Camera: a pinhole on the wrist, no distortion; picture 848 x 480 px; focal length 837.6 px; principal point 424.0 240.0 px. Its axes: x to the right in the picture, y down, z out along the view. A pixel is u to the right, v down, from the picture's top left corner.
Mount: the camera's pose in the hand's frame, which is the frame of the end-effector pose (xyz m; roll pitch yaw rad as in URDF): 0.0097 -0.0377 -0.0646 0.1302 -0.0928 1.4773
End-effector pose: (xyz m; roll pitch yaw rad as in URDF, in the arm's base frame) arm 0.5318 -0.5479 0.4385 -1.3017 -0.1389 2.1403
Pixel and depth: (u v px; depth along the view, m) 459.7 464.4 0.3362
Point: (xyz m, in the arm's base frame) 0.3449 -0.7319 0.5559
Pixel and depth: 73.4 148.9 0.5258
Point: 0.2287 -0.6821 0.8667
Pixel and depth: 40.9 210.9 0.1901
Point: 0.4674 -0.5804 0.6105
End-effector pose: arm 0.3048 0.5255 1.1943 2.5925 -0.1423 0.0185
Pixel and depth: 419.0 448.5 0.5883
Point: 0.3162 0.3236 0.6869
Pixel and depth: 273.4 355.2 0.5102
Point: 0.3659 0.4471 0.7313
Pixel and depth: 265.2 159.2 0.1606
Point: 0.3626 0.5532 1.0806
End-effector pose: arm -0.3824 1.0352 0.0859 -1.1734 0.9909 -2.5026
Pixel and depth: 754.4 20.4 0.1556
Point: -0.3861 0.9280 0.0407
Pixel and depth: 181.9 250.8 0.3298
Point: -0.4662 0.7627 0.1929
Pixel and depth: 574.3 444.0 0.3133
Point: -0.3041 0.7989 0.1641
